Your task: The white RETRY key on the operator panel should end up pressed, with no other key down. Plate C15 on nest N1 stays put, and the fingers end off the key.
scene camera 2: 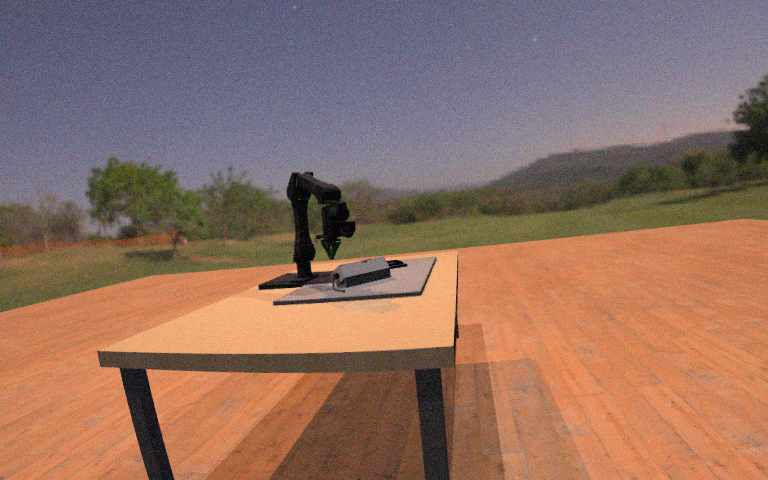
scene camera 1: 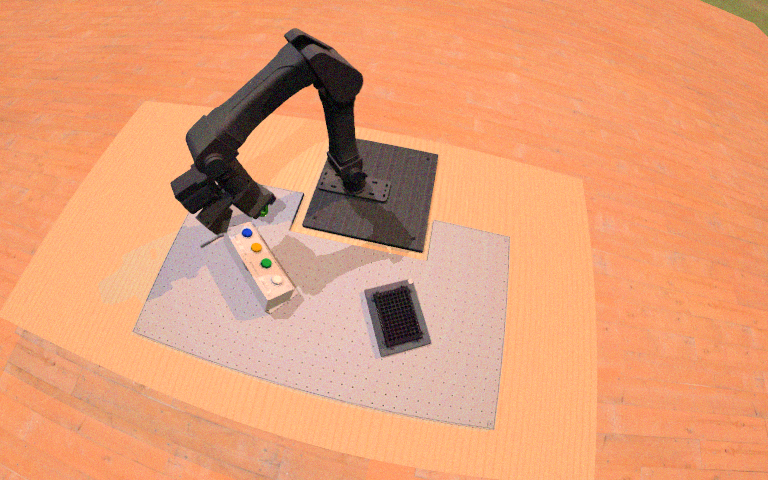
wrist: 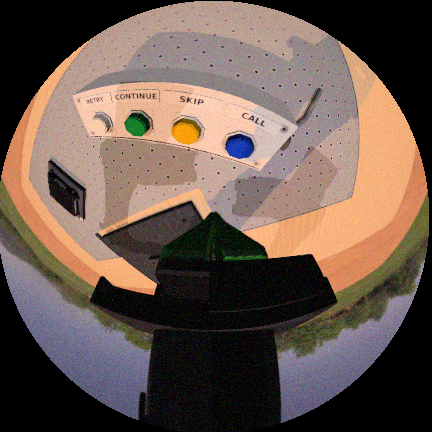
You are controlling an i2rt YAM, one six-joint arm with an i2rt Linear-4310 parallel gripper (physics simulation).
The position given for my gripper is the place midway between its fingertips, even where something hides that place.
Observation:
My gripper (scene camera 1: 265,214) is shut, with nothing in its grasp. Further things: a black keypad-like block (wrist: 58,189) and a button box (wrist: 221,106).
My gripper is seen too in the wrist view (wrist: 213,217).

